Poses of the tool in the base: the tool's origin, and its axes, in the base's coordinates. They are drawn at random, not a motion.
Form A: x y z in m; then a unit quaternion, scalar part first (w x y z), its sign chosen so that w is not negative.
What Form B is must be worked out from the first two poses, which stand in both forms.
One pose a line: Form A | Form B
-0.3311, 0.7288, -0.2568, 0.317, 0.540, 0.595, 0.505 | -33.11, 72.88, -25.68, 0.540, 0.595, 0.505, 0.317
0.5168, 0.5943, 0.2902, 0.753, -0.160, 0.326, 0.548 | 51.68, 59.43, 29.02, -0.160, 0.326, 0.548, 0.753
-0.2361, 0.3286, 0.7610, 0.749, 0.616, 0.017, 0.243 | -23.61, 32.86, 76.10, 0.616, 0.017, 0.243, 0.749
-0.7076, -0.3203, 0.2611, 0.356, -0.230, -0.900, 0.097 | -70.76, -32.03, 26.11, -0.230, -0.900, 0.097, 0.356
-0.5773, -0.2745, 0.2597, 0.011, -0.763, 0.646, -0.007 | -57.73, -27.45, 25.97, -0.763, 0.646, -0.007, 0.011
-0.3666, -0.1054, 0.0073, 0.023, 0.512, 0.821, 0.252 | -36.66, -10.54, 0.73, 0.512, 0.821, 0.252, 0.023
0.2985, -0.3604, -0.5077, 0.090, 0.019, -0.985, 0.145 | 29.85, -36.04, -50.77, 0.019, -0.985, 0.145, 0.090
